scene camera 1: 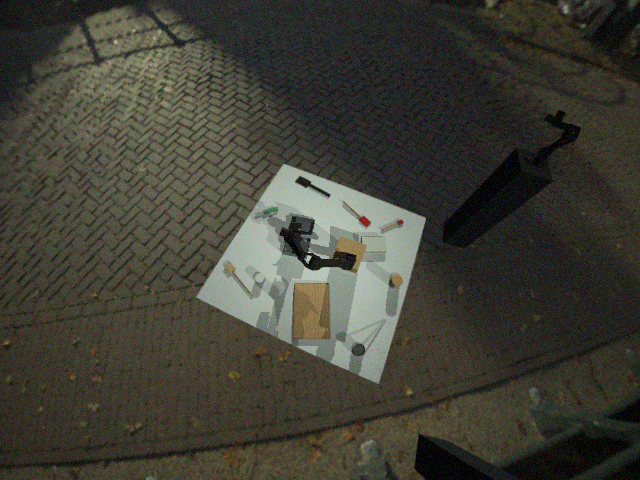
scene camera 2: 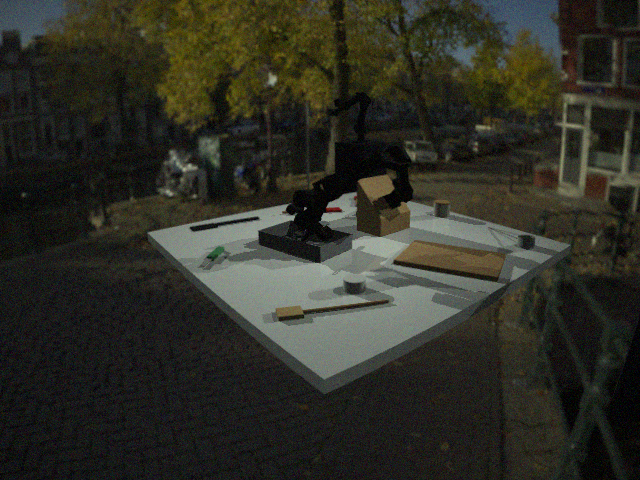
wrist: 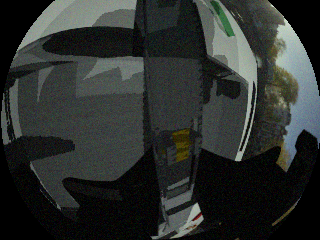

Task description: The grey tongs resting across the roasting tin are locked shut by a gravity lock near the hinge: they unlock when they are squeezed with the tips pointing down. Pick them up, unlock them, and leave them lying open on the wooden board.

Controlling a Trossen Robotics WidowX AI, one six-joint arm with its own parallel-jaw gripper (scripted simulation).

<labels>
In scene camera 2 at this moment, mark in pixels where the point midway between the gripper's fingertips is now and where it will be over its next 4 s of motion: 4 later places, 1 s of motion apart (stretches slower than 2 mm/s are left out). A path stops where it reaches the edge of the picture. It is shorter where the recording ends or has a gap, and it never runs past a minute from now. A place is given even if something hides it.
My gripper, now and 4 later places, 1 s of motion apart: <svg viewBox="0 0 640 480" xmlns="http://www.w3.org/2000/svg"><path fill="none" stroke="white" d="M300 239L303 221L308 222L357 231L408 238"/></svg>
</labels>
